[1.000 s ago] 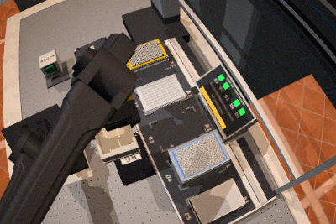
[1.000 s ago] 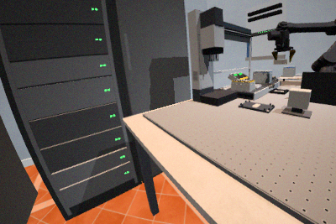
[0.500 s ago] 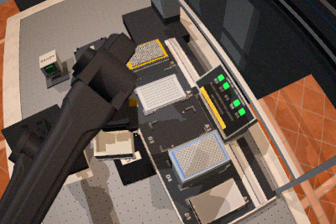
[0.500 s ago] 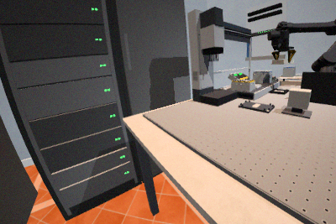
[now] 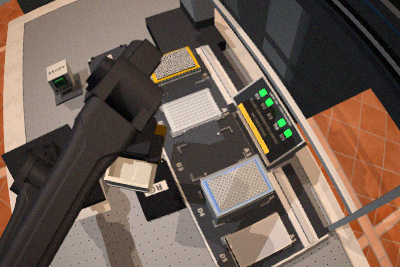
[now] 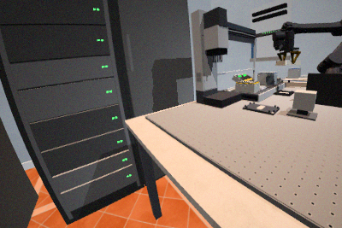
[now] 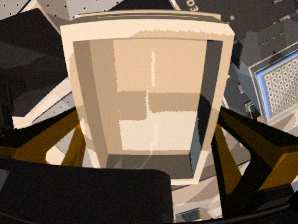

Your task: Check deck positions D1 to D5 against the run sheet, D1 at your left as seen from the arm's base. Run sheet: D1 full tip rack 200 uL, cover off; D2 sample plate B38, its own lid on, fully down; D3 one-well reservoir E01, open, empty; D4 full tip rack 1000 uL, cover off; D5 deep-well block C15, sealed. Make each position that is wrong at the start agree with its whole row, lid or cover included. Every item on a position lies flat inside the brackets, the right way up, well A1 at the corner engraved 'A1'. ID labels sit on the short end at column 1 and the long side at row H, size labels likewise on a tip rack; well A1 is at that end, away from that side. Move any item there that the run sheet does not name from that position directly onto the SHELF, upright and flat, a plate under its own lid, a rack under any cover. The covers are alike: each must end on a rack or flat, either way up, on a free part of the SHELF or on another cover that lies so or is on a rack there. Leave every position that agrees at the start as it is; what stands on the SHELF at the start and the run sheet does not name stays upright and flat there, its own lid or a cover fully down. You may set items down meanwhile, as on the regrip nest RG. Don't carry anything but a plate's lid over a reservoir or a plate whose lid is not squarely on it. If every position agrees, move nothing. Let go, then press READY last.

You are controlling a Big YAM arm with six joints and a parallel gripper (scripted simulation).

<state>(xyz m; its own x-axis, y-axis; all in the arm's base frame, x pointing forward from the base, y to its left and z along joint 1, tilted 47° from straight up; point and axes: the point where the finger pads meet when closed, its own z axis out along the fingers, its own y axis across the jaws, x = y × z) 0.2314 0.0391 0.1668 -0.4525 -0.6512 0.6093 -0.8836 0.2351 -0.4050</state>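
Now: the one-well reservoir 1 cm below my hand. From my hand the other things lie so: sealed block: 18 cm ahead, 22 cm to the right, 16 cm below; blue-framed tip rack: 18 cm ahead, 9 cm to the right, 11 cm below; black regrip nest: 1 cm ahead, 22 cm below.
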